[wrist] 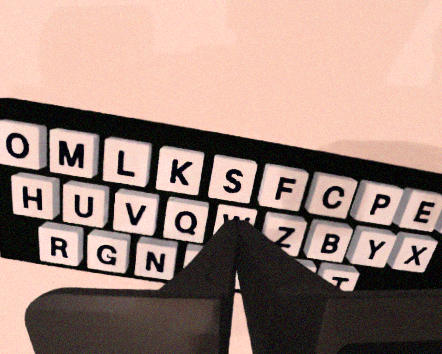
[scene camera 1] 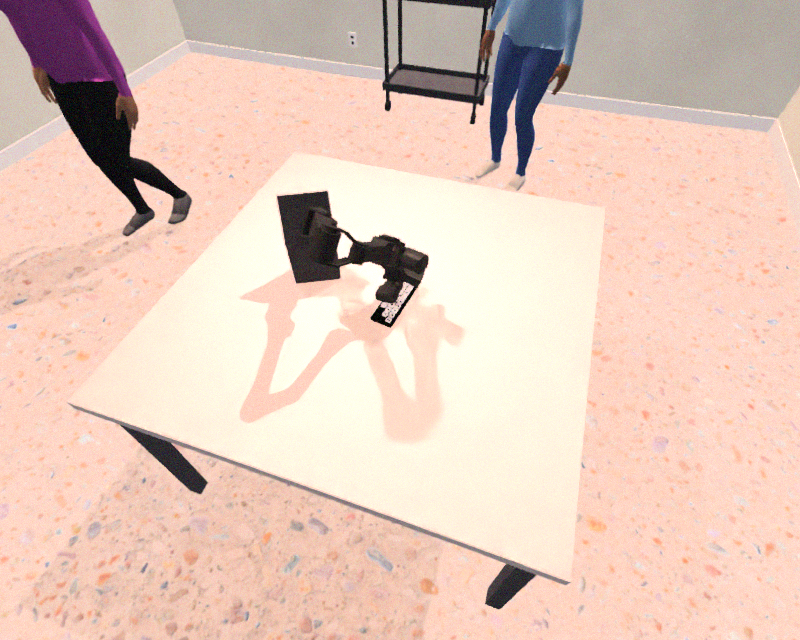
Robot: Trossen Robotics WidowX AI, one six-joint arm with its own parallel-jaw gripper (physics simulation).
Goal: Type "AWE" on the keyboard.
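Places are measured from the arm's base along level axes (x down, y back, z left), in centimetres.
Pixels of known places: gripper, fingertip midpoint: (wrist: 235, 229); arm's base at its link origin: (scene camera 1: 316, 221).
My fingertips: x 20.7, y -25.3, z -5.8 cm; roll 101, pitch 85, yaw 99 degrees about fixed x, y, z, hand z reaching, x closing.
Note:
For each thing: its middle in the pictures, then the offset to it from my fingertips. Level surfaces: height alone.
- black keyboard at the middle of its body: (wrist: 245, 223) (scene camera 1: 396, 298) dx +0.3, dy -0.1, dz -0.5 cm
- W key at the middle of its body: (wrist: 234, 222) dx +0.2, dy -0.2, dz +0.0 cm
- E key at the middle of its body: (wrist: 419, 209) dx -0.2, dy -0.4, dz -7.8 cm
- T key at the middle of its body: (wrist: 335, 282) dx -0.2, dy +2.9, dz -4.4 cm
- white table at its surface level: dx +1.1 cm
The black keyboard (scene camera 1: 398, 305) (wrist: 125, 128) with white letter keys lies on the table below the arm's front end. In the wrist view it runs slanted across the picture. My gripper (wrist: 235, 229) is shut and empty, its tips together over the lower part of the W key (wrist: 223, 214); contact with the key cannot be told. The E key (wrist: 424, 212) is at the far right of the top row. The A key (wrist: 309, 265) is nearly all hidden behind the right finger, left of the T key (wrist: 340, 279). The fingertips cannot be made out in the scene view.
The arm's base stands on a black plate (scene camera 1: 291, 230) at the table's back left. The white table (scene camera 1: 493, 427) carries arm shadows. Two people stand beyond the table, one at the left and one at the back, near a black cart (scene camera 1: 437, 82).

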